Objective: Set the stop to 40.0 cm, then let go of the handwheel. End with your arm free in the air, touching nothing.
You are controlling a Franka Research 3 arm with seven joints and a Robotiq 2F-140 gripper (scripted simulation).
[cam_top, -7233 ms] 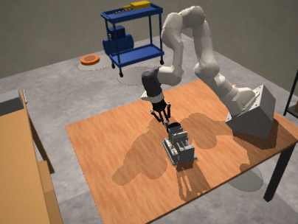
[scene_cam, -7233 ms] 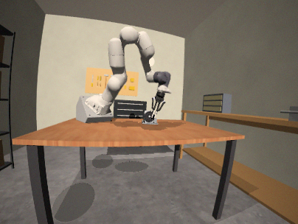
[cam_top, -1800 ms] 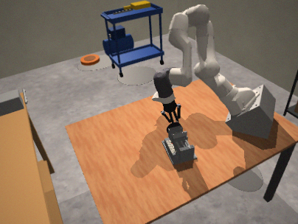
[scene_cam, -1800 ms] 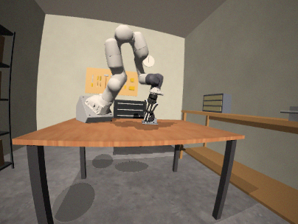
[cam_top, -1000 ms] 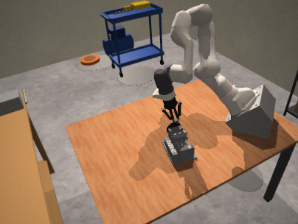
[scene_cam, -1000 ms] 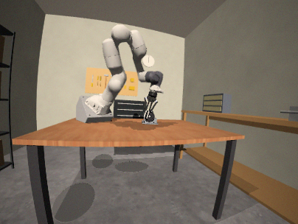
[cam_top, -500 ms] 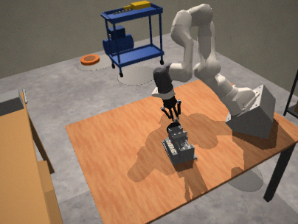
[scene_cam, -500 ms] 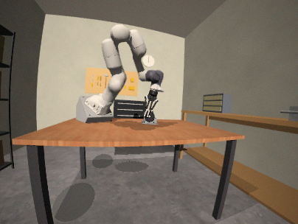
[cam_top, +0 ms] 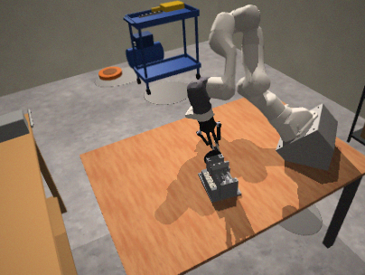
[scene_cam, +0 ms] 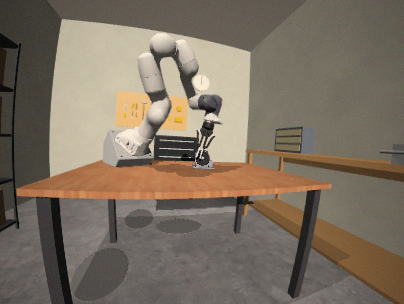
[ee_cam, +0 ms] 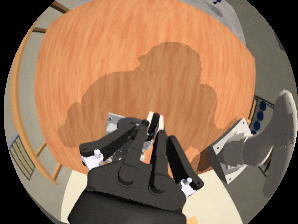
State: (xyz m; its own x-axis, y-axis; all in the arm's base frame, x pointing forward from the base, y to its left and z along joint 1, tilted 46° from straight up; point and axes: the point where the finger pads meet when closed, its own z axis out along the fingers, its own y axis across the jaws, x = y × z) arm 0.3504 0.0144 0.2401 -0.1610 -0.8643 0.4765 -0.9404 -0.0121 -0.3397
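Right now the handwheel is 10 mm ahead of my hand, 20 mm to the left of it and 20 mm below it.
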